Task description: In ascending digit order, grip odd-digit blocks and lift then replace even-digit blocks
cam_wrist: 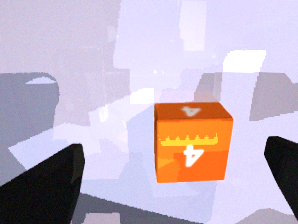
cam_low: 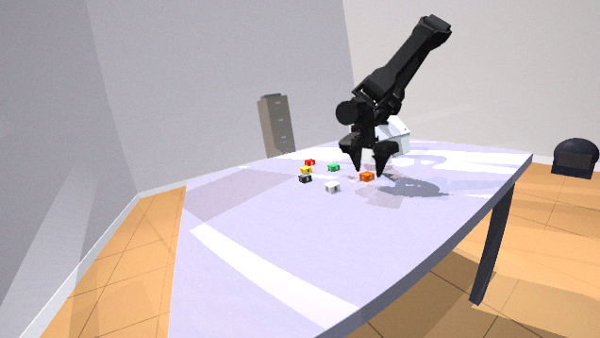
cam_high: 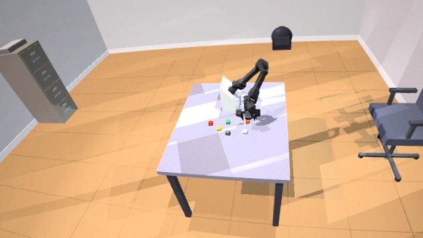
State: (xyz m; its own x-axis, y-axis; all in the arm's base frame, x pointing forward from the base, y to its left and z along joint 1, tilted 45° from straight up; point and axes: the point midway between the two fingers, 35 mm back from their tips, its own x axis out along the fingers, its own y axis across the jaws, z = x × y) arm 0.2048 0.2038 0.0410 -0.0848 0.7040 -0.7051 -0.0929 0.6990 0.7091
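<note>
The orange block lies 1 cm to the right of my gripper tip and 1 cm below it. Round my gripper tip: white block 12 cm ahead, 1 cm to the right, 1 cm below; green block 2 cm ahead, 16 cm to the right, 1 cm below; black block 14 cm ahead, 14 cm to the right, 1 cm below.
</note>
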